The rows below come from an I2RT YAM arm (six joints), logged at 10 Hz.
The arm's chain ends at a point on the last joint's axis. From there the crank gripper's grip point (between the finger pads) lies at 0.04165 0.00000 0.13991 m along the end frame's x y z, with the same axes.
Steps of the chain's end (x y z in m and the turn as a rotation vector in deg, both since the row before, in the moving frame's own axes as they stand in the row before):
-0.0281 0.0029 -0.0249 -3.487 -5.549 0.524
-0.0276 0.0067 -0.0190 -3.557 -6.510 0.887
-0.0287 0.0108 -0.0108 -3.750 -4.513 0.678
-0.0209 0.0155 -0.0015 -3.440 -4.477 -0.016
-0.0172 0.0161 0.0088 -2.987 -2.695 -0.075
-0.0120 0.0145 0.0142 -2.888 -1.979 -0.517
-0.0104 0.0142 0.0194 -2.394 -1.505 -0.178
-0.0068 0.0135 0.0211 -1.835 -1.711 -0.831
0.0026 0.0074 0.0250 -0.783 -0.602 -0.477
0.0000 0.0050 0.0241 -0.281 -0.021 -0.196
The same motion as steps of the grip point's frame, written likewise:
-0.0419 0.0118 -0.0218 -3.487 -5.549 0.524
-0.0438 0.0160 -0.0155 -3.557 -6.510 0.887
-0.0399 0.0205 -0.0083 -3.750 -4.513 0.678
-0.0319 0.0240 0.0011 -3.440 -4.477 -0.016
-0.0238 0.0234 0.0104 -2.987 -2.695 -0.075
-0.0168 0.0212 0.0154 -2.888 -1.979 -0.517
-0.0141 0.0199 0.0203 -2.394 -1.505 -0.178
-0.0110 0.0174 0.0222 -1.835 -1.711 -0.831
0.0011 0.0090 0.0254 -0.783 -0.602 -0.477
-0.0001 0.0055 0.0241 -0.281 -0.021 -0.196

